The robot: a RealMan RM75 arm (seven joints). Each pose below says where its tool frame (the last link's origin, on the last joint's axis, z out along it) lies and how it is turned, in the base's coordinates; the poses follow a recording.
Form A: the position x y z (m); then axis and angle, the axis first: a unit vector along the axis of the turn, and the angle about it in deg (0 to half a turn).
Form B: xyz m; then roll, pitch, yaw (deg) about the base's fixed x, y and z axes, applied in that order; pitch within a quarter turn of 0, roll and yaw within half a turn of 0. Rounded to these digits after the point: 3 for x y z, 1 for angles.
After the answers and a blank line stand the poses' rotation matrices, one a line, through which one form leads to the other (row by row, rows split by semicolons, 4 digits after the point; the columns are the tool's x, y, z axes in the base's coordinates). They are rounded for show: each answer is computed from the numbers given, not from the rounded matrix.
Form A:
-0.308 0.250 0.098 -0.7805 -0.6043 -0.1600 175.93
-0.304 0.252 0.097 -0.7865 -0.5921 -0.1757 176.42
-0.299 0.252 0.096 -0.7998 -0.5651 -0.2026 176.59
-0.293 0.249 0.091 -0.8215 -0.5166 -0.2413 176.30
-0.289 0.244 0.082 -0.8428 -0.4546 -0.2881 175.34
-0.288 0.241 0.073 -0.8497 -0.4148 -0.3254 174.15
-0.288 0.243 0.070 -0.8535 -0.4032 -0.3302 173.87
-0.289 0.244 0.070 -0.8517 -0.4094 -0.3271 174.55
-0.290 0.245 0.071 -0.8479 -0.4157 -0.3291 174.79
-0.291 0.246 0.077 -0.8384 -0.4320 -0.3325 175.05
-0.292 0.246 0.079 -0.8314 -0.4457 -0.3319 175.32
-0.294 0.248 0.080 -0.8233 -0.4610 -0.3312 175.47
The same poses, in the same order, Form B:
-0.308 0.250 0.098 171.7 -17.0 76.7
-0.304 0.252 0.097 170.4 -18.2 75.5
-0.299 0.252 0.096 168.8 -20.9 72.6
-0.293 0.249 0.091 167.5 -25.4 67.2
-0.289 0.244 0.082 166.9 -31.5 60.4
-0.288 0.241 0.073 166.9 -36.4 56.4
-0.288 0.243 0.070 167.4 -37.2 54.8
-0.289 0.244 0.070 166.6 -36.5 55.8
-0.290 0.245 0.071 165.9 -36.5 56.9
-0.291 0.246 0.077 164.5 -36.4 59.6
-0.292 0.246 0.079 163.7 -36.0 61.7
-0.294 0.248 0.080 162.9 -35.5 64.0

0.2194 0.9535 0.2066; 0.9308 -0.2680 0.2485; 0.2923 0.1377 -0.9463
0.2379 0.9414 0.2391; 0.9195 -0.2976 0.2570; 0.3131 0.1587 -0.9364
0.2799 0.9151 0.2902; 0.8910 -0.3602 0.2763; 0.3574 0.1812 -0.9162
0.3505 0.8635 0.3627; 0.8323 -0.4647 0.3021; 0.4294 0.1960 -0.8816
0.4216 0.7884 0.4479; 0.7416 -0.5840 0.3300; 0.5218 0.1930 -0.8310
0.4455 0.7363 0.5093; 0.6700 -0.6515 0.3559; 0.5939 0.1827 -0.7836
0.4584 0.7215 0.5189; 0.6510 -0.6701 0.3566; 0.6051 0.1744 -0.7769
0.4520 0.7269 0.5170; 0.6647 -0.6610 0.3481; 0.5948 0.1863 -0.7820
0.4390 0.7333 0.5192; 0.6736 -0.6510 0.3500; 0.5947 0.1960 -0.7797
0.4068 0.7516 0.5192; 0.6943 -0.6238 0.3591; 0.5937 0.2144 -0.7756
0.3834 0.7669 0.5146; 0.7128 -0.6000 0.3632; 0.5873 0.2275 -0.7767
0.3566 0.7840 0.5081; 0.7317 -0.5725 0.3699; 0.5809 0.2399 -0.7778

